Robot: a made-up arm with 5 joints.
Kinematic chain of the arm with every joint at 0, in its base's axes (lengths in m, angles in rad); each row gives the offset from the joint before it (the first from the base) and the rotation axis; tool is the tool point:
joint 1: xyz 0 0 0.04 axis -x
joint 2: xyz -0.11 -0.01 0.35 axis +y
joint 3: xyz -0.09 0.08 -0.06 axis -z
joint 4: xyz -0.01 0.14 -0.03 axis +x
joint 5: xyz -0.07 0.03 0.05 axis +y
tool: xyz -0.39 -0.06 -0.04
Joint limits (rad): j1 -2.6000..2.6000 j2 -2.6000..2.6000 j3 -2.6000..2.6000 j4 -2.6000..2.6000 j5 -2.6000..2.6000
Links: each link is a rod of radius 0.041 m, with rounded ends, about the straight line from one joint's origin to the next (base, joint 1, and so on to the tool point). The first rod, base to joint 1, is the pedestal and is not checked.
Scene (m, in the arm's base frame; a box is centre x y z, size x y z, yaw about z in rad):
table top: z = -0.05
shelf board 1: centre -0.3 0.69 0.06 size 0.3 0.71 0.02 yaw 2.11
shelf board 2: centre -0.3 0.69 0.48 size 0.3 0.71 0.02 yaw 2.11
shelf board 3: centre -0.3 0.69 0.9 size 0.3 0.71 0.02 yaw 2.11
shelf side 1: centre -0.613 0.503 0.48 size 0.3 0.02 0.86 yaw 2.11
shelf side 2: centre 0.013 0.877 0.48 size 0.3 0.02 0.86 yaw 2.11
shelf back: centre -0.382 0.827 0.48 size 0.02 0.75 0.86 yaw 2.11
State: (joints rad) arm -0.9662 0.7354 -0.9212 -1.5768 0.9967
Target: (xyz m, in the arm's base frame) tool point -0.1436 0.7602 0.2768
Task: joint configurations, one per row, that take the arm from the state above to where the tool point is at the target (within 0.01 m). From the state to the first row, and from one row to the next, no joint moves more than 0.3 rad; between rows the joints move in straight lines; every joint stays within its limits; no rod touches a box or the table.
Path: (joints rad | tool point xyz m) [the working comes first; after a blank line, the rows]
Joints at the target: 0.3362 0.9578 0.1185 -1.3310 1.6267
Straight joint move there: touches shelf board 2.

1: -0.8793 0.7158 -0.6700 -1.6113 1.2141 | -0.6321 -0.3262 0.7483
2: -0.7924 0.6961 -0.4187 -1.6458 1.4315 | -0.5385 -0.0522 0.8241
3: -0.7056 0.6765 -0.1675 -1.6803 1.6489 | -0.3926 0.1953 0.7815
4: -0.6187 0.6569 0.0838 -1.7147 1.8664 | -0.2218 0.3606 0.6420
5: -0.5318 0.6373 0.3350 -1.7492 2.0838 | -0.0586 0.4107 0.4514
6: -0.4449 0.6176 0.5862 -1.7837 2.3012 | 0.0666 0.3443 0.2651
7: -0.1846 0.7310 0.4303 -1.6328 2.0763 | -0.0128 0.5042 0.2847
8: 0.0758 0.8444 0.2744 -1.4819 1.8515 | -0.0896 0.6434 0.2868
9: 0.3362 0.9578 0.1185 -1.3310 1.6267 | -0.1436 0.7602 0.2768

